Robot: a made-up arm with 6 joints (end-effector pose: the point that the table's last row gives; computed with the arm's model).
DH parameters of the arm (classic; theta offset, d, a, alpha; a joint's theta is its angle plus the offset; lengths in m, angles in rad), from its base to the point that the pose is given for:
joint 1: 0 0.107 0 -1.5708
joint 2: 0.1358 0 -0.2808 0
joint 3: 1.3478 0 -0.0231 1.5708
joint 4: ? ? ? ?
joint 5: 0 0 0 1.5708
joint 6: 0 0.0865 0 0
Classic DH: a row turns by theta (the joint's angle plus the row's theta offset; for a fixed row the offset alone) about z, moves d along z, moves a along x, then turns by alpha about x.
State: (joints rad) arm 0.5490 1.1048 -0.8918 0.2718 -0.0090 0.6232
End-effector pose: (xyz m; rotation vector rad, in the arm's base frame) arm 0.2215 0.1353 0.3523 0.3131 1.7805 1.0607
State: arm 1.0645 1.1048 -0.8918 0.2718 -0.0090 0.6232
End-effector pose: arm 0.1261 0.2269 0.3523 -0.1602 1.9096 1.4137
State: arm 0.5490 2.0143 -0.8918 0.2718 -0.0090 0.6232
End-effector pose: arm 0.3013 0.1840 0.0528 0.4638 2.6487 0.4934
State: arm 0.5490 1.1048 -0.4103 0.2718 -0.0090 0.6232
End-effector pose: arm 0.1795 0.1096 0.1923 0.3954 2.2544 0.7971
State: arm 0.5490 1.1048 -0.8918 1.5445 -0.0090 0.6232
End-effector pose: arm 0.2218 0.1347 0.3516 1.5721 1.4867 1.8628
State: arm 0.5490 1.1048 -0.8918 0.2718 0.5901 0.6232
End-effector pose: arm 0.1973 0.1358 0.3074 0.2806 2.4107 0.8673
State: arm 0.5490 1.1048 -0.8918 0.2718 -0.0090 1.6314
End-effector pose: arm 0.2215 0.1353 0.3523 1.2929 1.6049 1.7240
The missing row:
joint 4: 0 0.2639 0 -1.5708
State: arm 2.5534 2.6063 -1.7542 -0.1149 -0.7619 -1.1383
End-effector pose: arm -0.4625 0.3002 0.0496 -1.5827 -0.5887 1.0884
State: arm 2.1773 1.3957 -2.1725 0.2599 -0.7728 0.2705
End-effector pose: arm -0.0663 0.1227 0.6883 0.2107 0.1426 2.6303
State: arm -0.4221 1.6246 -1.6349 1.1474 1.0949 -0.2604
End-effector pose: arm 0.3533 -0.0818 0.4039 0.4215 2.0084 1.0686
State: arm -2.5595 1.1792 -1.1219 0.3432 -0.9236 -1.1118
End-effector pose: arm -0.2151 -0.1138 0.4762 -0.8958 -0.3303 2.5867
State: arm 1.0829 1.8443 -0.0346 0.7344 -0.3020 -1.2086
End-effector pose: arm 0.0626 0.0812 0.0157 -2.1237 2.1201 -0.2565
